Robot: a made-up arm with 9 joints. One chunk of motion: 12 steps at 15 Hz.
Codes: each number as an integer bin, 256 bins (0 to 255) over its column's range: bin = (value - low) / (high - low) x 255, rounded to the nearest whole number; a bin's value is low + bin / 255 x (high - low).
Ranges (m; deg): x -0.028..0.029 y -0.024..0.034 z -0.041..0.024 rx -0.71..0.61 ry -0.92..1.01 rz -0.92..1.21
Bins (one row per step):
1: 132 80 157 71 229 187
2: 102 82 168 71 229 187
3: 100 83 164 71 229 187
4: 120 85 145 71 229 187
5: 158 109 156 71 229 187
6: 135 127 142 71 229 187
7: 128 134 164 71 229 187
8: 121 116 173 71 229 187
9: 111 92 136 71 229 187
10: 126 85 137 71 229 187
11: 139 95 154 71 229 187
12: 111 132 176 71 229 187
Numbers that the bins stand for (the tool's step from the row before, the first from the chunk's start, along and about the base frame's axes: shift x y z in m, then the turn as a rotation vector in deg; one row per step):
1: 0.00151 -0.00580 -0.00098 -0.342 0.813 0.642
2: -0.00520 -0.00535 0.00182 -0.342 0.813 0.642
3: -0.00565 -0.00512 0.00080 -0.342 0.813 0.642
4: -0.00118 -0.00467 -0.00404 -0.342 0.813 0.642
5: 0.00732 0.00079 -0.00124 -0.342 0.813 0.642
6: 0.00218 0.00489 -0.00480 -0.342 0.813 0.642
7: 0.00061 0.00648 0.00080 -0.342 0.813 0.642
8: -0.00095 0.00238 0.00310 -0.342 0.813 0.642
9: -0.00319 -0.00307 -0.00633 -0.342 0.813 0.642
10: 0.00016 -0.00467 -0.00608 -0.342 0.813 0.642
11: 0.00307 -0.00239 -0.00175 -0.342 0.813 0.642
12: -0.00319 0.00602 0.00386 -0.342 0.813 0.642

